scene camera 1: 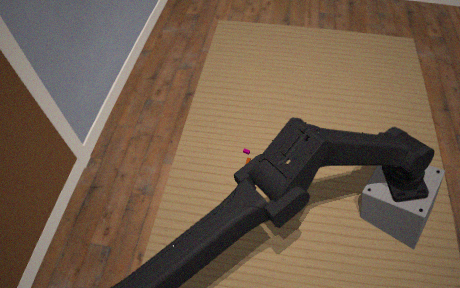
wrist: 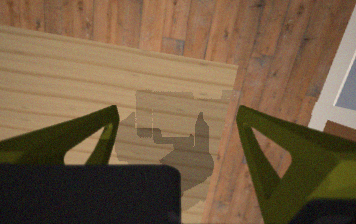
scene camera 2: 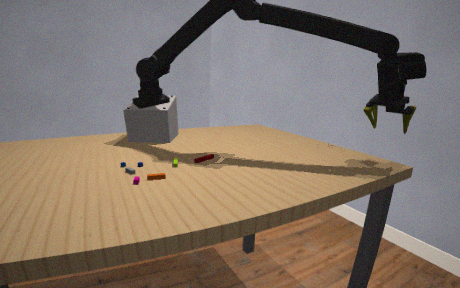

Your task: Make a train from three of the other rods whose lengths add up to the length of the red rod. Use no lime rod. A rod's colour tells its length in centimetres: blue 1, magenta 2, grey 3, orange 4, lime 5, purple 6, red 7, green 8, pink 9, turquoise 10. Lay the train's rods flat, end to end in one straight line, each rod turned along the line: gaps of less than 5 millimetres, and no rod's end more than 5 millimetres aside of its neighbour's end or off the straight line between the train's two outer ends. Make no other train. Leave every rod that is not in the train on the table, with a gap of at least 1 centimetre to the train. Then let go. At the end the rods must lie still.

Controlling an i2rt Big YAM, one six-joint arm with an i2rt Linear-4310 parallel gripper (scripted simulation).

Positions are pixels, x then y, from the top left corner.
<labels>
gripper: wrist 177,112; scene camera 2 389,130; not seen in scene camera 1 (out of frame)
</labels>
